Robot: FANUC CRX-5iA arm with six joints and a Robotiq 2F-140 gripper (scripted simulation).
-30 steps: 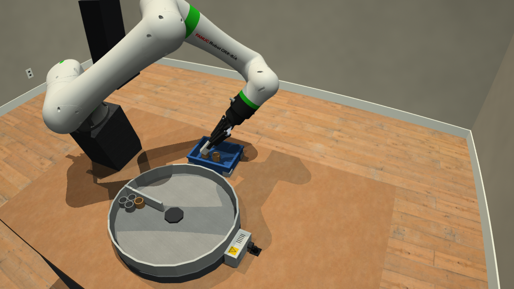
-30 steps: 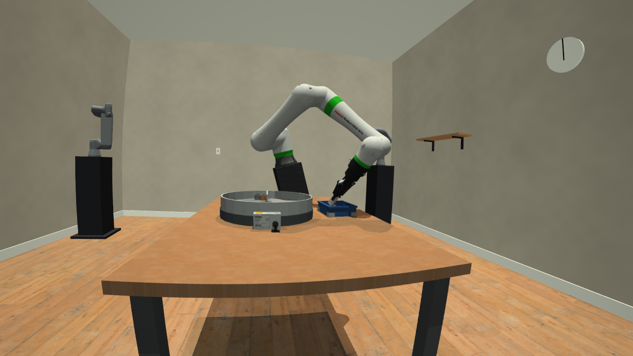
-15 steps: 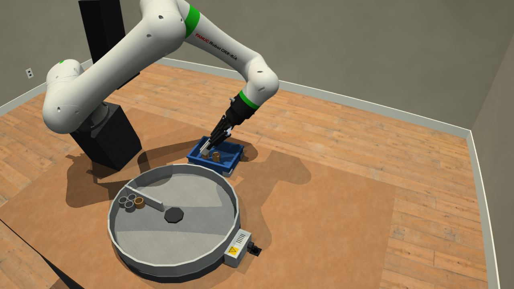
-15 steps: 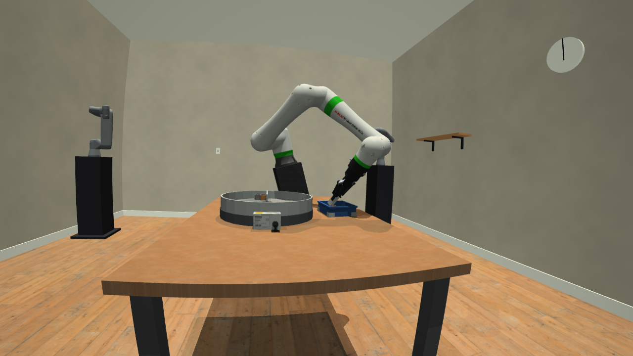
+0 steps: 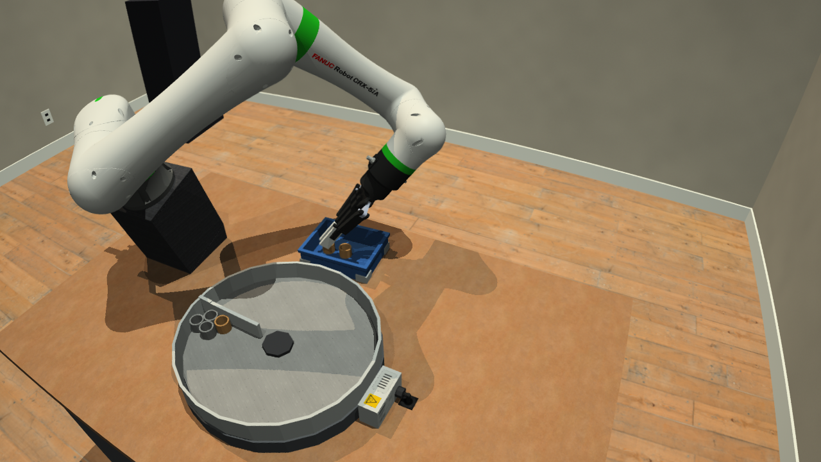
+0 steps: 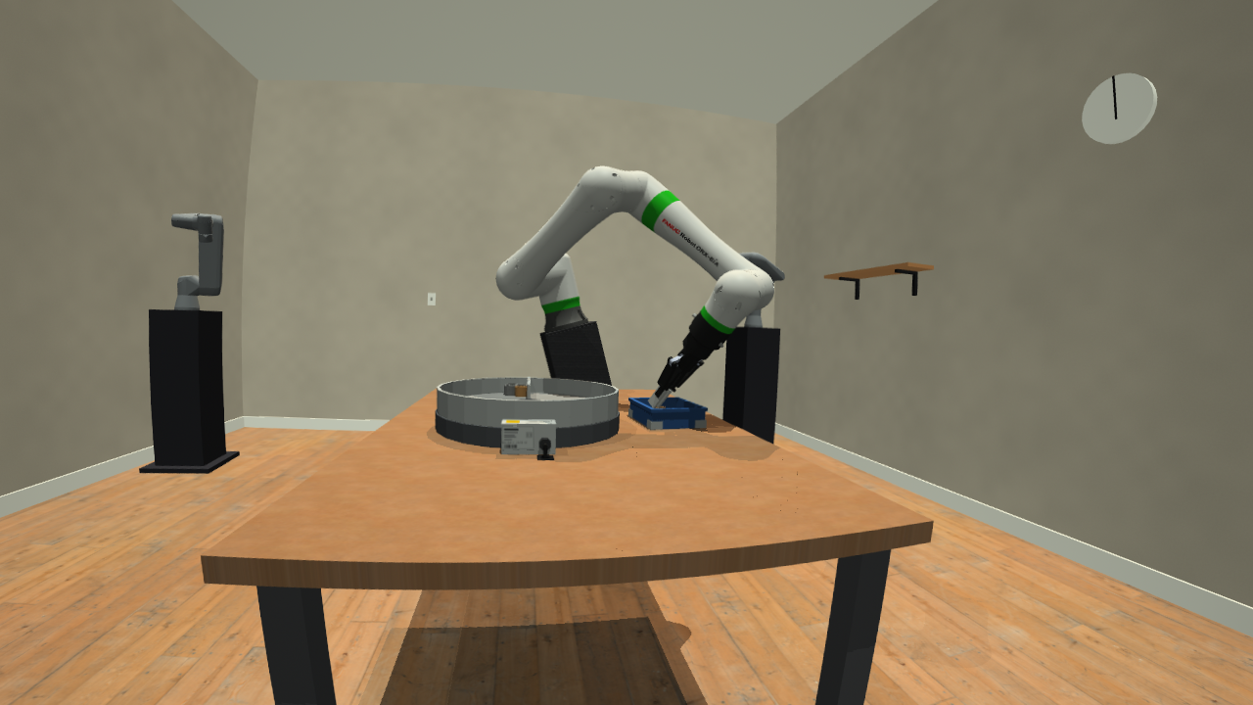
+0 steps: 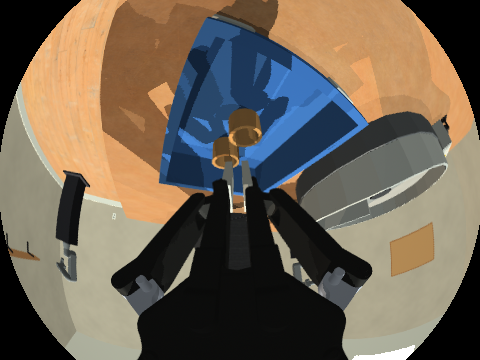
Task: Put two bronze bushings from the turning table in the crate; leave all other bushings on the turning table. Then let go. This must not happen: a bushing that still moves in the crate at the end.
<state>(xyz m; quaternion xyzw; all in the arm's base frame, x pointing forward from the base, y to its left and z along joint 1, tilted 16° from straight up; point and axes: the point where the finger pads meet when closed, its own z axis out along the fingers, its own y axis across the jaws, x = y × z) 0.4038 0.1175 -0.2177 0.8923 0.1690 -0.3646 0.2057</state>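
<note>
The blue crate lies 4 cm below my hand and 3 cm ahead of it. Also, from my hand: grey turning table: 35 cm to the right, 4 cm ahead, 1 cm below.
</note>
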